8 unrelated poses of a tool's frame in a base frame.
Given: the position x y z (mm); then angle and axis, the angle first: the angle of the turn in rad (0 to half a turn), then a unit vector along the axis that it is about.
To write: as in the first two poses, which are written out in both.
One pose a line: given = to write
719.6 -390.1 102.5 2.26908 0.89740 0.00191 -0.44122 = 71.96 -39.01 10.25 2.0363 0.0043 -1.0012
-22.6 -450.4 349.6 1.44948 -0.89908 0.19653 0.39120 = -2.26 -45.04 34.96 -1.3032 0.2849 0.5670
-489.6 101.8 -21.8 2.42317 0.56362 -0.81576 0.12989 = -48.96 10.18 -2.18 1.3657 -1.9767 0.3147
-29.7 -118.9 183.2 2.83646 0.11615 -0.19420 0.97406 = -2.97 -11.89 18.32 0.3295 -0.5508 2.7629
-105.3 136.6 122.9 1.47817 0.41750 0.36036 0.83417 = -10.53 13.66 12.29 0.6171 0.5327 1.2330
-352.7 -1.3 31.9 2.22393 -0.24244 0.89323 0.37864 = -35.27 -0.13 3.19 -0.5392 1.9865 0.8421
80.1 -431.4 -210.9 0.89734 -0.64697 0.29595 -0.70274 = 8.01 -43.14 -21.09 -0.5806 0.2656 -0.6306
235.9 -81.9 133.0 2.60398 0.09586 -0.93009 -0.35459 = 23.59 -8.19 13.30 0.2496 -2.4219 -0.9233
